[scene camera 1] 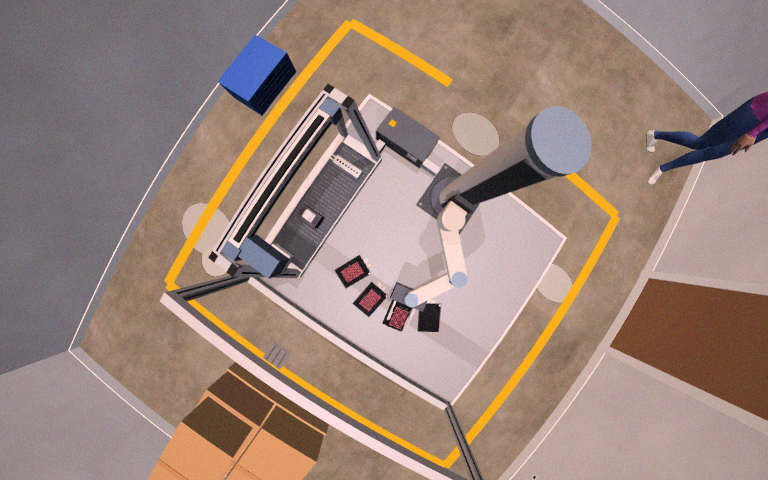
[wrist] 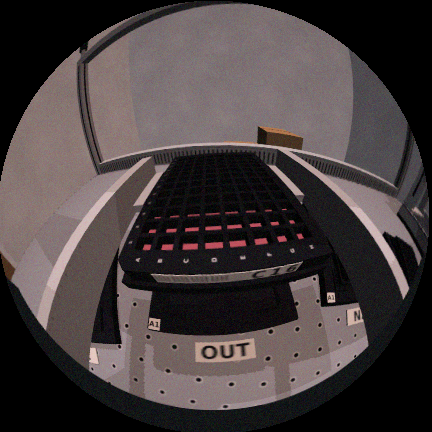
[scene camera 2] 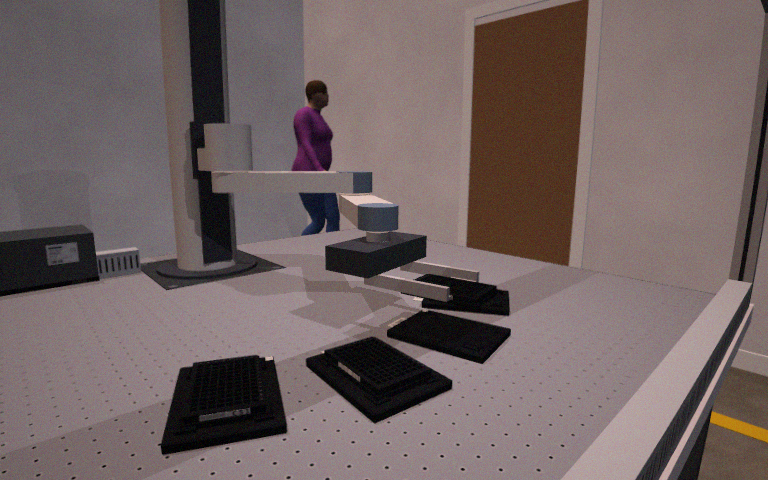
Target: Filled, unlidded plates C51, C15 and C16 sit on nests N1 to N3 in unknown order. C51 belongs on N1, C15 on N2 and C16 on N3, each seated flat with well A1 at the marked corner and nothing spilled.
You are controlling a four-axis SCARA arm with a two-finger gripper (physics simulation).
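Frame: origin at the arm's base, x ahead, y right, z down, level; metres.
Seen in the pictures: gripper, fingertip midpoint: (scene camera 1: 396,322) (wrist: 215,159) (scene camera 2: 464,285); arm's base, origin of the base link: (scene camera 2: 208,270).
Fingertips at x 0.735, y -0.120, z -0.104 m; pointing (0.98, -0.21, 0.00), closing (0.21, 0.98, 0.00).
Observation:
Pixels of each thing's top centre, then the offset from my fingertips to it. "pt": a spot on its surface instead.
- filled plate C16, middle of its top: (wrist: 217,177) (scene camera 2: 449,285) (scene camera 1: 398,318) dx -0.024, dy +0.005, dz +0.004 m
- OUT nest, middle of its top: (wrist: 217,245) (scene camera 2: 449,327) (scene camera 1: 397,314) dx -0.023, dy +0.002, dz +0.075 m
- Nest N1, middle of its top: (scene camera 2: 467,293) (scene camera 1: 429,318) dx -0.106, dy -0.159, dz +0.073 m
- N2 nest, middle of its top: (scene camera 2: 375,366) (scene camera 1: 370,300) dx -0.005, dy +0.178, dz +0.075 m
- N3 nest, middle of its top: (scene camera 2: 226,388) (scene camera 1: 352,272) dx -0.079, dy +0.348, dz +0.073 m
- gantry frame, surface spot: (scene camera 1: 257,257) pt dx +0.000, dy +0.664, dz -0.397 m
- dark grey box, surface spot: (scene camera 2: 45,257) pt dx -0.771, dy +0.468, dz +0.020 m
The gripper (scene camera 1: 399,318) (scene camera 2: 463,284) (wrist: 217,180) is shut on filled plate C16 (wrist: 215,237), holding it level above the OUT nest (scene camera 2: 475,338) (wrist: 222,310). In the wrist view, C16's pink wells show and its A1 corner is at the near left, on the side of the nest's A1 tag. Nest N1 (scene camera 1: 429,318) (scene camera 2: 492,303) has no plate on it. A filled plate (scene camera 1: 369,299) (scene camera 2: 379,362) sits on the N2 nest (scene camera 2: 373,408), and another filled plate (scene camera 1: 351,271) (scene camera 2: 226,387) sits on the N3 nest (scene camera 2: 226,440). Their labels are unreadable.
A gantry frame (scene camera 1: 257,257) stands over a dark slotted deck (scene camera 1: 294,240) at the table's left. A dark grey box (scene camera 1: 407,135) (scene camera 2: 45,257) stands near the arm's column (scene camera 1: 492,169) (scene camera 2: 180,141). A raised rail (scene camera 2: 662,390) borders the table. A person (scene camera 1: 719,138) (scene camera 2: 312,135) stands beyond the table.

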